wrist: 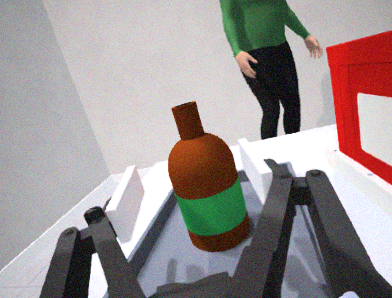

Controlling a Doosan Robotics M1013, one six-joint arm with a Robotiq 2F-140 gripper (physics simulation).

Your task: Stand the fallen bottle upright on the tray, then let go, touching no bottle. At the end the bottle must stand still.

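Places are measured from the arm's base along level axes (x ahead, y left, z up), in metres.
Pixels of known places: gripper, between the fingertips: (189, 166).
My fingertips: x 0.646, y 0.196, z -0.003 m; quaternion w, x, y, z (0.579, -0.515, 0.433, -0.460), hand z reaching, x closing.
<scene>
Behind a point stands the place of what it marks.
The brown bottle (207, 165) @(x 0.644, y 0.179, z -0.005 m) with a green label stands on its base on the grey-blue tray (167, 240) @(x 0.668, y 0.259, z -0.101 m), its neck up. It looks tilted to the left in the picture, much as the wall corner does. My gripper (189, 166) @(x 0.646, y 0.196, z -0.003 m) is open, with its two white finger pads on either side of the bottle in the view. A gap shows between the left pad and the bottle. The right pad appears very near the bottle's right edge; the exact distance cannot be told. Parts of the tray are hidden by the fingers.
The tray lies on a white table (310, 147) @(x 0.898, y 0.027, z -0.107 m). A red box-like frame (345, 115) @(x 0.764, y 0.010, z -0.020 m) stands at the right. A person (272, 65) in a green top and black trousers stands behind the table. A small part of a pale rounded thing (350, 295) shows at the bottom right edge.
</scene>
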